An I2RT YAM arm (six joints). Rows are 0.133 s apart.
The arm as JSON. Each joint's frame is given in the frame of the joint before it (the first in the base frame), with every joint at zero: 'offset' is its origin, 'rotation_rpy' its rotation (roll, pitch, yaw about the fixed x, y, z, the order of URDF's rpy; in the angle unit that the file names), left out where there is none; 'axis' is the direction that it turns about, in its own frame. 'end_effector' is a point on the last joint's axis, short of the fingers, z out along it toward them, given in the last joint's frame.
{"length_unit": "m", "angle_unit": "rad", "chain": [
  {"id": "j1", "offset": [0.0, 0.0, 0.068], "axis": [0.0, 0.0, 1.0]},
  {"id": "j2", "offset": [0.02, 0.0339, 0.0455], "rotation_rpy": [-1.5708, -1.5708, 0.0], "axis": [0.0, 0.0, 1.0]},
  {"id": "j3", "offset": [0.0, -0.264, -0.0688], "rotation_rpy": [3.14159, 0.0, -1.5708], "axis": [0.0, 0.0, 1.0]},
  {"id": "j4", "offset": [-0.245, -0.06, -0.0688], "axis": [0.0, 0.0, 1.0]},
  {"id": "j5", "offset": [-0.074, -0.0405, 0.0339], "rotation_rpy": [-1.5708, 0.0, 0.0], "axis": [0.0, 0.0, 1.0]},
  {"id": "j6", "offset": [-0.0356, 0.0, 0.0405], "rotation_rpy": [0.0, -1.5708, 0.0], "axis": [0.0, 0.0, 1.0]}
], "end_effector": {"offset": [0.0, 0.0, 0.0]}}
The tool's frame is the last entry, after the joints.
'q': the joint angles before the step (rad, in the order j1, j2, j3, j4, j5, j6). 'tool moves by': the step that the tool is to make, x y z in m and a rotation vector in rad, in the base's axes. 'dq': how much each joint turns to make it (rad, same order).
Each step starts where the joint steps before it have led.
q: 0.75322 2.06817 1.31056 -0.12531 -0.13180 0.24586
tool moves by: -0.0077 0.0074 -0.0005 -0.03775 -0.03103 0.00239
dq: 0.02901 0.00000 0.00000 -0.00497 0.05456 -0.01028
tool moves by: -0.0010 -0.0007 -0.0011 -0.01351 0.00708 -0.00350
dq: 0.00101 0.00027 0.00000 -0.01423 0.00640 0.00065
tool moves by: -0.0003 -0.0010 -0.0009 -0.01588 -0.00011 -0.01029
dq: 0.00011 0.00029 -0.00013 -0.01063 0.01533 0.00123
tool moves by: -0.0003 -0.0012 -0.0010 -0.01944 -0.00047 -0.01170
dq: 0.00003 0.00045 0.00030 -0.01320 0.01833 0.00079
